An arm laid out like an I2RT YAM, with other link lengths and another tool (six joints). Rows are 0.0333 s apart.
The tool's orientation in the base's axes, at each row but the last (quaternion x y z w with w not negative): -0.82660, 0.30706, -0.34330, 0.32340; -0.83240, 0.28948, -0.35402, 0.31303; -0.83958, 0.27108, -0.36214, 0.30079; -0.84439, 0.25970, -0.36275, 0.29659; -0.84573, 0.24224, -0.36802, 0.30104; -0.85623, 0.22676, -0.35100, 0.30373; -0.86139, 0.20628, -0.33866, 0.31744; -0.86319, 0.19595, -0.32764, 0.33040; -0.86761, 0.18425, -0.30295, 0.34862
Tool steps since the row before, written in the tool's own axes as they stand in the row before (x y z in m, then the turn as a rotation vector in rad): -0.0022, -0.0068, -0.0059, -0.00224, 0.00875, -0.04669; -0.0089, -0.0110, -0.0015, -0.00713, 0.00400, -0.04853; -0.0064, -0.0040, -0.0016, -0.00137, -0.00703, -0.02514; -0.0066, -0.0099, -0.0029, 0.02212, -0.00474, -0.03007; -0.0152, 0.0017, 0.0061, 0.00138, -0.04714, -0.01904; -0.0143, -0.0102, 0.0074, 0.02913, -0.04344, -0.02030; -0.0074, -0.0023, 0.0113, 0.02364, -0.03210, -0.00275; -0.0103, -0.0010, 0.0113, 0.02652, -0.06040, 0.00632; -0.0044, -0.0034, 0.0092, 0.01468, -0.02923, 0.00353
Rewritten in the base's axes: -0.0038, 0.0038, 0.0075, -0.03956, -0.01875, 0.01857; -0.0035, 0.0128, 0.0052, -0.04259, -0.01287, 0.02104; -0.0041, 0.0065, 0.0008, -0.01853, -0.00211, 0.01832; -0.0040, 0.0102, 0.0054, -0.00868, -0.02059, 0.03028; -0.0049, 0.0104, -0.0118, -0.00491, 0.02589, 0.04350; -0.0021, 0.0185, -0.0039, 0.01156, 0.00611, 0.05456; 0.0033, 0.0105, -0.0082, 0.01875, 0.00830, 0.03430; 0.0007, 0.0114, -0.0102, 0.03054, 0.03066, 0.05019; 0.0031, 0.0092, -0.0046, 0.01647, 0.01409, 0.02475
